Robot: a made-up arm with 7 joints. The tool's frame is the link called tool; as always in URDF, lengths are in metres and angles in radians. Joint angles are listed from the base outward.
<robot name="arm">
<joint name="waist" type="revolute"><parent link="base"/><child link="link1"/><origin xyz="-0.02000 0.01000 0.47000"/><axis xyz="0 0 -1"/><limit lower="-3.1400" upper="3.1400"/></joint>
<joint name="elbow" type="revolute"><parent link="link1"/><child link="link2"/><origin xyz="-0.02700 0.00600 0.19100"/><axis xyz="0 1 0"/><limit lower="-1.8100" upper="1.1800"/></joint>
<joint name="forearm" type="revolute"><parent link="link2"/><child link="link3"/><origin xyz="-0.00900 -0.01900 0.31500"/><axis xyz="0 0 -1"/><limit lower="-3.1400" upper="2.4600"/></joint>
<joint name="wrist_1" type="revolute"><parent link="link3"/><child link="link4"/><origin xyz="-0.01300 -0.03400 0.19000"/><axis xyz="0 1 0"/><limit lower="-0.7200" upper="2.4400"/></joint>
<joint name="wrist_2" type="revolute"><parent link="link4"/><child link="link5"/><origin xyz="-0.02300 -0.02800 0.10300"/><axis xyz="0 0 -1"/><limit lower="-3.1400" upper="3.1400"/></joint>
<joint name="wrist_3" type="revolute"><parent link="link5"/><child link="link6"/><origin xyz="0.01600 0.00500 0.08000"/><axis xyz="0 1 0"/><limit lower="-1.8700" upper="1.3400"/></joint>
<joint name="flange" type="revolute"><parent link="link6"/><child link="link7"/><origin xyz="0.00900 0.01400 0.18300"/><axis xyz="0 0 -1"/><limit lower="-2.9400" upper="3.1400"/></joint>
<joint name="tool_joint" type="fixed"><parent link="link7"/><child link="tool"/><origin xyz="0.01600 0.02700 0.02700" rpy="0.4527 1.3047 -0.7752"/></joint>
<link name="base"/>
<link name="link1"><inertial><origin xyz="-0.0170 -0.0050 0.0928"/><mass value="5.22"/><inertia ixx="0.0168" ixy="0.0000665" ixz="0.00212" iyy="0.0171" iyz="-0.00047" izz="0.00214"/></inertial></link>
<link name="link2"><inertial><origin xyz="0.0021 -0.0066 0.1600"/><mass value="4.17"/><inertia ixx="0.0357" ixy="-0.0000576" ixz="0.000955" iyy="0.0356" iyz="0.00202" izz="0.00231"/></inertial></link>
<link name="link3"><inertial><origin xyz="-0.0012 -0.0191 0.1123"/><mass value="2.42"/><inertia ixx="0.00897" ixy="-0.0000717" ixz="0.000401" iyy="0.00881" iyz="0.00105" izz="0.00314"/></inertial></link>
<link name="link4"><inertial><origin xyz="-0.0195 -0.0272 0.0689"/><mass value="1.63"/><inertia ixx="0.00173" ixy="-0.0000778" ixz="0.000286" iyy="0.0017" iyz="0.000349" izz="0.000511"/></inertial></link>
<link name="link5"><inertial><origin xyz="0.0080 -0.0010 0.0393"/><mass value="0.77"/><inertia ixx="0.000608" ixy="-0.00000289" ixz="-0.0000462" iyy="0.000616" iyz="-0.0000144" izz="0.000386"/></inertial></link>
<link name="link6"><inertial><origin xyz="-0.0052 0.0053 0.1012"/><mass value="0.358"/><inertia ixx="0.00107" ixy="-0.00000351" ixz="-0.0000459" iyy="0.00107" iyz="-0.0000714" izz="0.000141"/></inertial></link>
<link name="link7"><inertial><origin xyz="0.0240 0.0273 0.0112"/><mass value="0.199"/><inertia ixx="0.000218" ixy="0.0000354" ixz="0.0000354" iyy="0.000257" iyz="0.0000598" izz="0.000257"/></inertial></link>
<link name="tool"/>
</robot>
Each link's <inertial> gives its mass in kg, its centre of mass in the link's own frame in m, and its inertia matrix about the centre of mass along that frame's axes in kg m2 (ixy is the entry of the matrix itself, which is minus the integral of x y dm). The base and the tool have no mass. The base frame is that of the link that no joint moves.
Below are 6 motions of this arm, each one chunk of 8 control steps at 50 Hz.
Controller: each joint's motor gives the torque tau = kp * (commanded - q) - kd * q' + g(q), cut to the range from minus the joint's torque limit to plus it. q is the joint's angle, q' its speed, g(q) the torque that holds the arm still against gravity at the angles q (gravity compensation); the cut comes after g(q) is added. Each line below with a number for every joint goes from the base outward.
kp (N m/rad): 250 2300 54 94 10 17 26
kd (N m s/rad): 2.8 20 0.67 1.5 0.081 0.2 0.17
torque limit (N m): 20 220 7.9 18 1.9 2.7 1.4
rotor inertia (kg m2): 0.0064 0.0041 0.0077 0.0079 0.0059 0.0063 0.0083
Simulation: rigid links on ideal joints. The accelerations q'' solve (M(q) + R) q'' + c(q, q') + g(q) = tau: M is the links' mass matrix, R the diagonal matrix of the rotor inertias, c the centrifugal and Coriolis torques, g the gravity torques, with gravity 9.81 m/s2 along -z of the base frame. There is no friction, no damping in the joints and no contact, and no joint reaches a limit. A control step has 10 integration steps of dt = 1/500 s. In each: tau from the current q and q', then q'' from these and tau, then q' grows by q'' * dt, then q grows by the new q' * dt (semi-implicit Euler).
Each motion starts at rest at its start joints. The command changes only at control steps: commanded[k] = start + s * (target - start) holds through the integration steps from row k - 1 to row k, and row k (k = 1, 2, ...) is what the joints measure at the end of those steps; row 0 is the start. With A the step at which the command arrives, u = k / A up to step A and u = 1 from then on. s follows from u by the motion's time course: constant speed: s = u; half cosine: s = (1 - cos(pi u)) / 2; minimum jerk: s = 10 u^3 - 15 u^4 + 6 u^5; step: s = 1 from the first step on.
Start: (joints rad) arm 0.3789 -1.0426 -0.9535 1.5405 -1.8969 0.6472 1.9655
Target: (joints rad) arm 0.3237 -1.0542 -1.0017 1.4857 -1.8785 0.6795 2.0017
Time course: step
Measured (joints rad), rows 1 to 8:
1: 0.3756 -1.0452 -0.9646 1.5289 -1.8822 0.6311 1.9864
2: 0.3675 -1.0509 -0.9864 1.5085 -1.8568 0.6116 2.0177
3: 0.3567 -1.0563 -1.0079 1.4917 -1.8401 0.6163 2.0276
4: 0.3444 -1.0592 -1.0244 1.4826 -1.8409 0.6500 2.0128
5: 0.3317 -1.0590 -1.0355 1.4795 -1.8558 0.6988 1.9929
6: 0.3192 -1.0571 -1.0408 1.4786 -1.8760 0.7428 1.9854
7: 0.3081 -1.0553 -1.0386 1.4773 -1.8936 0.7664 1.9913
8: 0.2990 -1.0545 -1.0285 1.4750 -1.9052 0.7644 2.0004

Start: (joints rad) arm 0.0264 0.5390 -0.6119 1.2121 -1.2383 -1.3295 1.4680
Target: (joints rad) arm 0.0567 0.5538 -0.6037 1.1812 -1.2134 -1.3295 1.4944
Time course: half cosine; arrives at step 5
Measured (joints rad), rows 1 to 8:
1: 0.0269 0.5395 -0.6129 1.2105 -1.2381 -1.3296 1.4694
2: 0.0289 0.5417 -0.6162 1.2045 -1.2362 -1.3293 1.4751
3: 0.0334 0.5462 -0.6209 1.1946 -1.2296 -1.3275 1.4851
4: 0.0401 0.5521 -0.6234 1.1856 -1.2173 -1.3228 1.4950
5: 0.0478 0.5569 -0.6205 1.1825 -1.2030 -1.3161 1.4992
6: 0.0551 0.5588 -0.6128 1.1853 -1.1944 -1.3106 1.4967
7: 0.0610 0.5577 -0.6039 1.1884 -1.1972 -1.3102 1.4924
8: 0.0650 0.5551 -0.5965 1.1872 -1.2103 -1.3167 1.4913

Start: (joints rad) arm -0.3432 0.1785 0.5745 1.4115 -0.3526 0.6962 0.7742
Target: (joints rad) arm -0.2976 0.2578 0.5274 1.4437 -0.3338 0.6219 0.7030
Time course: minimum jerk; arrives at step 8
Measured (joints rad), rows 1 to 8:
1: -0.3423 0.1790 0.5748 1.4112 -0.3536 0.6966 0.7736
2: -0.3371 0.1827 0.5773 1.4098 -0.3596 0.6979 0.7691
3: -0.3260 0.1929 0.5847 1.4081 -0.3716 0.6964 0.7570
4: -0.3117 0.2104 0.5936 1.4095 -0.3799 0.6832 0.7372
5: -0.2989 0.2319 0.5938 1.4166 -0.3687 0.6518 0.7158
6: -0.2914 0.2520 0.5767 1.4294 -0.3297 0.6078 0.7011
7: -0.2913 0.2655 0.5434 1.4445 -0.2731 0.5699 0.6979
8: -0.2981 0.2701 0.5052 1.4568 -0.2276 0.5588 0.7038

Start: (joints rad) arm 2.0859 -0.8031 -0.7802 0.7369 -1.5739 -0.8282 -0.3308
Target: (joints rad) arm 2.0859 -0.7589 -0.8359 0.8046 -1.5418 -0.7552 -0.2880
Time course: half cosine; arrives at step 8
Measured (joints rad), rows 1 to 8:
1: 2.0859 -0.8026 -0.7803 0.7366 -1.5729 -0.8275 -0.3300
2: 2.0860 -0.8004 -0.7807 0.7362 -1.5677 -0.8241 -0.3267
3: 2.0857 -0.7951 -0.7828 0.7374 -1.5543 -0.8165 -0.3198
4: 2.0846 -0.7866 -0.7881 0.7433 -1.5322 -0.8044 -0.3104
5: 2.0825 -0.7757 -0.7982 0.7559 -1.5077 -0.7896 -0.3005
6: 2.0796 -0.7645 -0.8125 0.7750 -1.4923 -0.7737 -0.2921
7: 2.0767 -0.7553 -0.8282 0.7976 -1.4973 -0.7589 -0.2863
8: 2.0754 -0.7500 -0.8416 0.8190 -1.5268 -0.7475 -0.2837

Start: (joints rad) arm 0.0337 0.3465 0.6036 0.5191 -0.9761 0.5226 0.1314
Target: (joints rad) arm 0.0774 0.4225 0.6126 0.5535 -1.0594 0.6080 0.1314
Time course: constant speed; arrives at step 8
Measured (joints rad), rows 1 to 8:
1: 0.0387 0.3506 0.6126 0.5117 -0.9860 0.5292 0.1310
2: 0.0472 0.3593 0.6273 0.5043 -1.0103 0.5349 0.1304
3: 0.0543 0.3702 0.6344 0.5058 -1.0383 0.5326 0.1299
4: 0.0591 0.3818 0.6294 0.5146 -1.0590 0.5284 0.1293
5: 0.0629 0.3936 0.6181 0.5262 -1.0689 0.5326 0.1287
6: 0.0662 0.4053 0.6077 0.5381 -1.0693 0.5507 0.1288
7: 0.0695 0.4163 0.6014 0.5494 -1.0635 0.5805 0.1299
8: 0.0731 0.4263 0.5994 0.5592 -1.0551 0.6152 0.1318

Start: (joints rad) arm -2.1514 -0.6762 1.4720 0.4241 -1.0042 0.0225 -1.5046
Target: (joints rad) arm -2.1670 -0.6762 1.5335 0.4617 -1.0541 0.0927 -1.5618
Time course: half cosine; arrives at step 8
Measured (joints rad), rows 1 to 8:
1: -2.1515 -0.6762 1.4734 0.4244 -1.0050 0.0232 -1.5057
2: -2.1518 -0.6761 1.4790 0.4258 -1.0088 0.0266 -1.5106
3: -2.1525 -0.6761 1.4897 0.4293 -1.0171 0.0341 -1.5207
4: -2.1534 -0.6761 1.5035 0.4351 -1.0298 0.0461 -1.5345
5: -2.1546 -0.6763 1.5177 0.4424 -1.0440 0.0610 -1.5483
6: -2.1563 -0.6765 1.5293 0.4501 -1.0561 0.0766 -1.5588
7: -2.1587 -0.6766 1.5367 0.4566 -1.0627 0.0900 -1.5644
8: -2.1616 -0.6766 1.5386 0.4612 -1.0621 0.0985 -1.5653

